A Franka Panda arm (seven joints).
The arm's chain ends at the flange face. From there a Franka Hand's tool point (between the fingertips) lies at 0.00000 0.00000 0.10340 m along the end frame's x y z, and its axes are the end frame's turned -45 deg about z.
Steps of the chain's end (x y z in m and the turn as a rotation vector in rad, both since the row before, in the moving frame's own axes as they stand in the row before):
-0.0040, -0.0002, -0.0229, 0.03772, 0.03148, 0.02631
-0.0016, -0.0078, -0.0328, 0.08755, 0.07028, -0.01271
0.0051, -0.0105, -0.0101, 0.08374, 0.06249, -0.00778
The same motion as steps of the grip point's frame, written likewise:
0.0024, -0.0034, -0.0230, 0.00441, 0.04893, 0.02631
0.0159, -0.0080, -0.0335, 0.01221, 0.11160, -0.01271
0.0217, -0.0054, -0.0107, 0.01503, 0.10340, -0.00778

